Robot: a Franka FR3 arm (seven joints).
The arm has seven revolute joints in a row. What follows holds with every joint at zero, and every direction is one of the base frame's.
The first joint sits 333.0 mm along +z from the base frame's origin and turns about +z.
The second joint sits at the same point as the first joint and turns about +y.
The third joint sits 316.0 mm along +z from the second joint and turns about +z.
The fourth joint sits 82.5 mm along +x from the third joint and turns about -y.
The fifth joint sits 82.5 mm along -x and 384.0 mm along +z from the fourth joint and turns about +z.
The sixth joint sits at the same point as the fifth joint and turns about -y.
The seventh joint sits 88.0 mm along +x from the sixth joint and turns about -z.
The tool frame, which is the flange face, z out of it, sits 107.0 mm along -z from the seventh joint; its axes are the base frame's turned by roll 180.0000, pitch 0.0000 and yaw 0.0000 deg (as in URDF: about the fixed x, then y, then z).
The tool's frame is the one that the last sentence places.
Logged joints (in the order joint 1, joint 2, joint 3, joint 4, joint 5, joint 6, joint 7), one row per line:
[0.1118, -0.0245, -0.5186, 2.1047, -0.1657, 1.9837, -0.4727]
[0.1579, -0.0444, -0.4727, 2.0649, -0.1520, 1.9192, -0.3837]
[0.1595, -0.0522, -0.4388, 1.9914, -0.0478, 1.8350, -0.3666]
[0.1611, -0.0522, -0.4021, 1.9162, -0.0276, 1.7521, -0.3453]
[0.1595, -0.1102, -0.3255, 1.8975, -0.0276, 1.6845, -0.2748]
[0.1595, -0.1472, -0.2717, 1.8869, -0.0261, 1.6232, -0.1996]
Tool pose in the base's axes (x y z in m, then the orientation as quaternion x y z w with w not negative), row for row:
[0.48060, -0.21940, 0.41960, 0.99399, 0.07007, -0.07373, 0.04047]
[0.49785, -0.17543, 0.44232, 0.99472, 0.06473, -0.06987, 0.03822]
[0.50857, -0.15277, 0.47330, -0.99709, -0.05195, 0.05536, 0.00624]
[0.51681, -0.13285, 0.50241, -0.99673, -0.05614, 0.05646, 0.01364]
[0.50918, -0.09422, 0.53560, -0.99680, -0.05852, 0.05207, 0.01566]
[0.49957, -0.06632, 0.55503, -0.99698, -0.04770, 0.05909, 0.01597]
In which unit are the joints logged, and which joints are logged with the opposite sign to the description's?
The joints are logged in radians. Opposite sign: joint 4.
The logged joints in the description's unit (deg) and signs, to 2 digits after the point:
[6.41, -1.40, -29.71, -120.59, -9.49, 113.66, -27.08]
[9.05, -2.54, -27.08, -118.31, -8.71, 109.96, -21.98]
[9.14, -2.99, -25.14, -114.10, -2.74, 105.14, -21.00]
[9.23, -2.99, -23.04, -109.79, -1.58, 100.39, -19.78]
[9.14, -6.31, -18.65, -108.72, -1.58, 96.51, -15.74]
[9.14, -8.43, -15.57, -108.11, -1.50, 93.00, -11.44]

